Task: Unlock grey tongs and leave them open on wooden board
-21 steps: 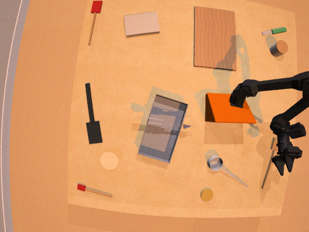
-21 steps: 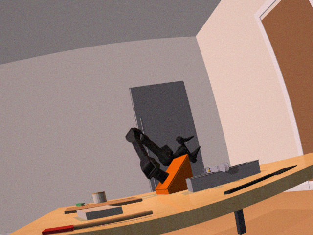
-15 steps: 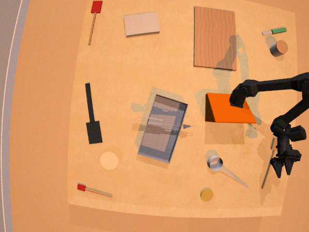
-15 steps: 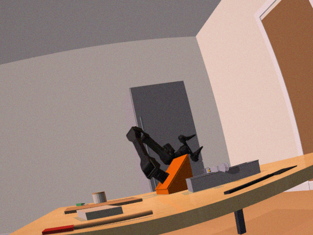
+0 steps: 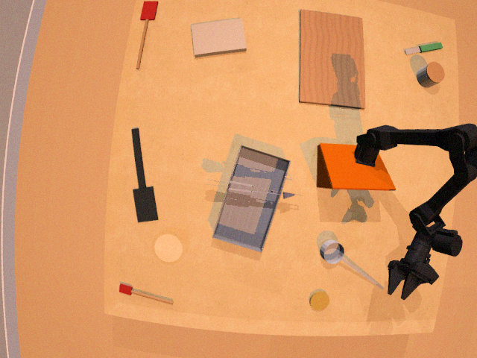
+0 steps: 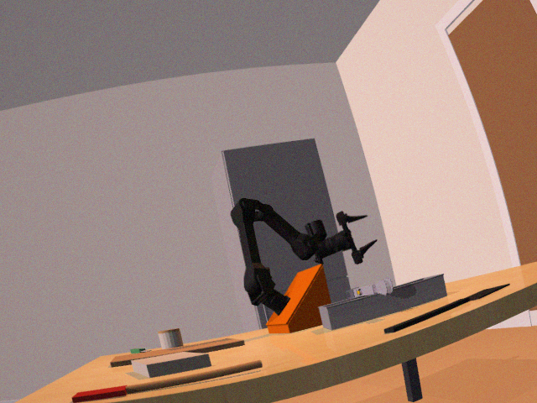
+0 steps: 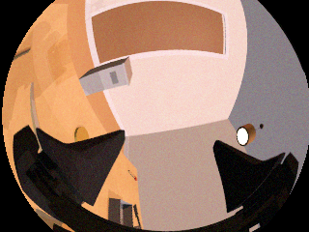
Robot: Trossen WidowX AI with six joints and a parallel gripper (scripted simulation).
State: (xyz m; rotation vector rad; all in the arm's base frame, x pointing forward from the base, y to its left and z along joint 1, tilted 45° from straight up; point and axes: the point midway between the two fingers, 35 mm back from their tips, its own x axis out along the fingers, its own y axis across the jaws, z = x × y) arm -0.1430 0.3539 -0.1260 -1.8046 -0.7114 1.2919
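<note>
My gripper tip is 430 mm short of the grey roasting tin, 240 mm above it and 170 mm to the left of it. The rest, counted from my gripper tip: black spatula (800 mm ahead, 260 mm below, 150 mm to the right); wooden board (720 mm to the right, 260 mm below, 240 mm ahead).
</note>
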